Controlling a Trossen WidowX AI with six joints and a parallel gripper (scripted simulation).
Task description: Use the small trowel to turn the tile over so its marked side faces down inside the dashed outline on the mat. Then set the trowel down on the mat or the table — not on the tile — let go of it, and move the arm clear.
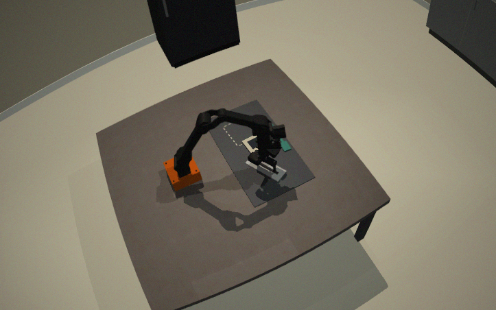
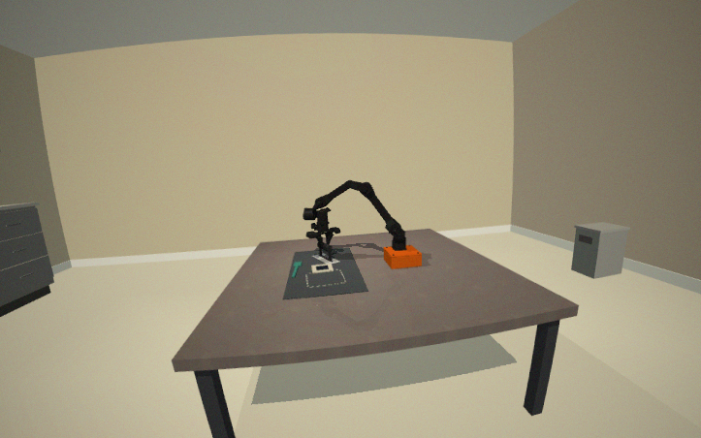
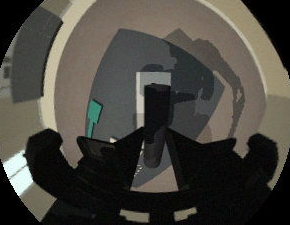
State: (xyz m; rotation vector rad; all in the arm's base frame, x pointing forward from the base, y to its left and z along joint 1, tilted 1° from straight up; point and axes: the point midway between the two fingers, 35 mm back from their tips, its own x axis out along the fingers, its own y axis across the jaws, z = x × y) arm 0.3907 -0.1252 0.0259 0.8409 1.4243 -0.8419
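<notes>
Now: the small trowel 30 mm below my gripper tip, 20 mm to the right of it and 10 mm ahead of it. Also, from my gripper tip: tile (160 mm to the left, 60 mm below, 20 mm ahead); then teal trowel (150 mm ahead, 120 mm to the left, 60 mm below).
</notes>
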